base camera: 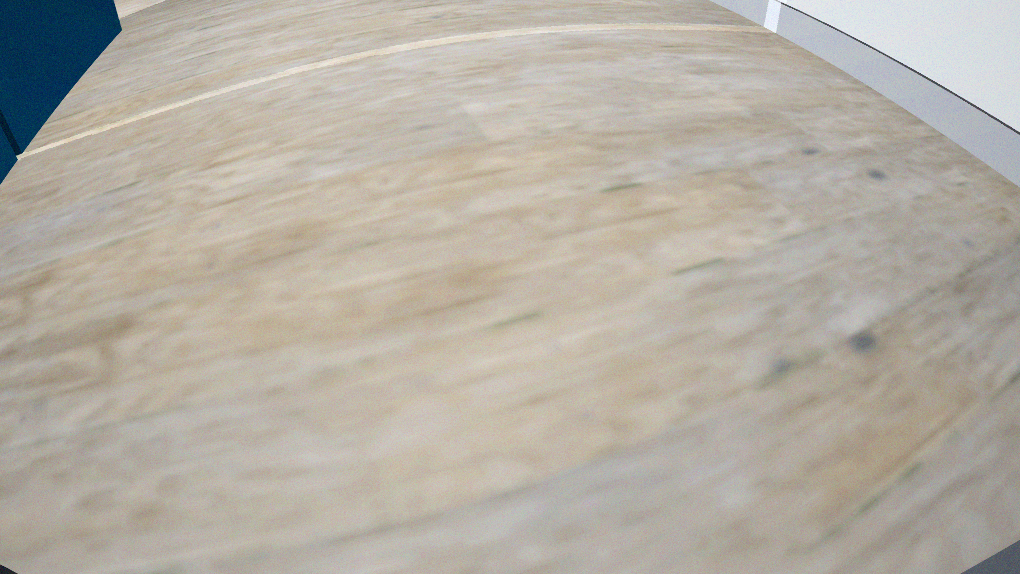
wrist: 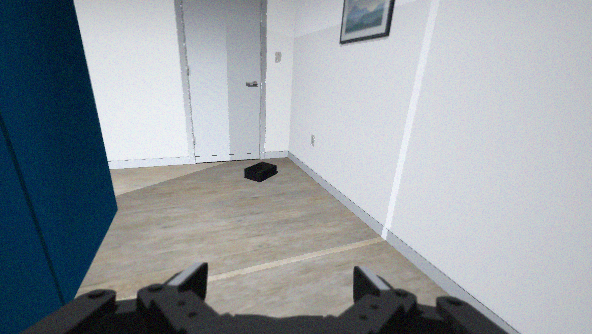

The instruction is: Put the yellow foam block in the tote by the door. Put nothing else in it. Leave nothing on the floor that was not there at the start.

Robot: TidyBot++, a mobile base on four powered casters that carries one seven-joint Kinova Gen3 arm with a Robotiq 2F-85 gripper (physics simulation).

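Frame: origin at the arm's base, x ahead, y left, z up, level; metres.
Seen in the pictures: gripper, between the fingertips: point(wrist: 281, 281).
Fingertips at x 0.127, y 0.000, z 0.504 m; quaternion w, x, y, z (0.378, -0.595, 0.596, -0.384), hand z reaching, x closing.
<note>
A point is followed by its place in that frame.
A small black box-shaped thing point(wrist: 260, 171) @(y 0.269, x 2.627, z -0.394 m) stands on the floor in front of the door point(wrist: 225, 100) @(y 0.699, x 2.926, z 0.328 m), near the room's corner, in the wrist view. It may be the tote; its inside cannot be made out. The yellow foam block does not show in either view. My gripper point(wrist: 281, 281) @(y 0.000, x 0.127, z 0.504 m) is open with no object between its fingers, at the bottom of the wrist view, well short of the black thing.
A tall dark blue panel point(wrist: 45, 125) @(y 0.998, x 1.078, z 0.368 m) point(base camera: 53, 64) @(y 1.020, x 1.136, z -0.315 m) stands at the left. A white wall point(wrist: 500, 125) @(y -0.881, x 1.020, z 0.477 m) point(base camera: 948, 49) @(y -0.890, x 0.999, z -0.238 m) with a grey baseboard runs along the right. A framed picture point(wrist: 367, 14) @(y -0.510, x 1.932, z 1.042 m) hangs on it. A pale strip point(wrist: 300, 257) point(base camera: 370, 54) crosses the floor.
</note>
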